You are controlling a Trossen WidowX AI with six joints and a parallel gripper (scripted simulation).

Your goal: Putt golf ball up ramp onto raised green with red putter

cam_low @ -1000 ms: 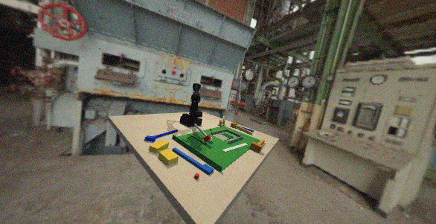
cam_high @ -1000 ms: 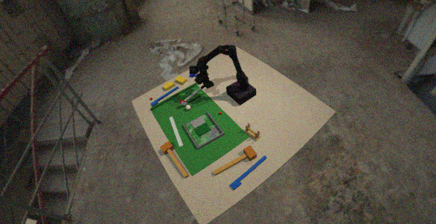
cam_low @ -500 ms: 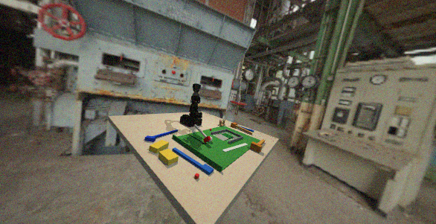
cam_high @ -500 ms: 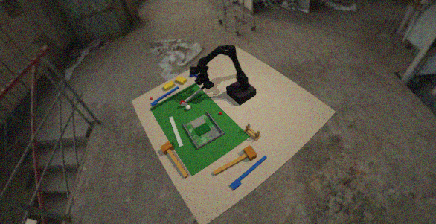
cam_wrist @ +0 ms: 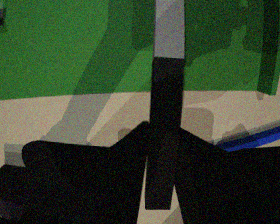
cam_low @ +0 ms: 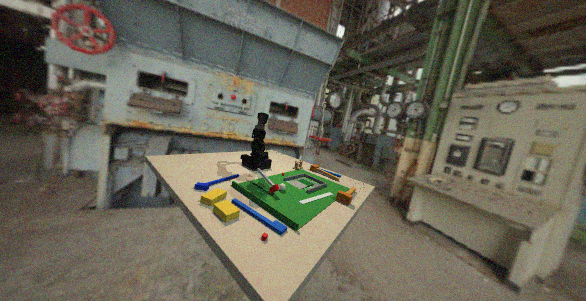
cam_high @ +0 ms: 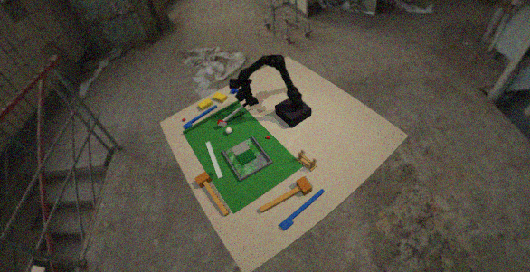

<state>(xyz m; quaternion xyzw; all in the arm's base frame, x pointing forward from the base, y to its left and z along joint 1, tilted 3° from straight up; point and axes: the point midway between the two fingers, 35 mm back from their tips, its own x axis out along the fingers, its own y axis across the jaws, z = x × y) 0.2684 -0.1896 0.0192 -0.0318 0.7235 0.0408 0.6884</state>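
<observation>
Right now the red putter is 120 mm ahead of my gripper tip and 20 mm to the left of it. From my gripper tip the other things lie so: white bar (370 mm ahead, 260 mm to the left, 70 mm below); white golf ball (200 mm ahead, 100 mm to the left, 50 mm below); blue putter (20 mm behind, 200 mm to the right, 60 mm below).
</observation>
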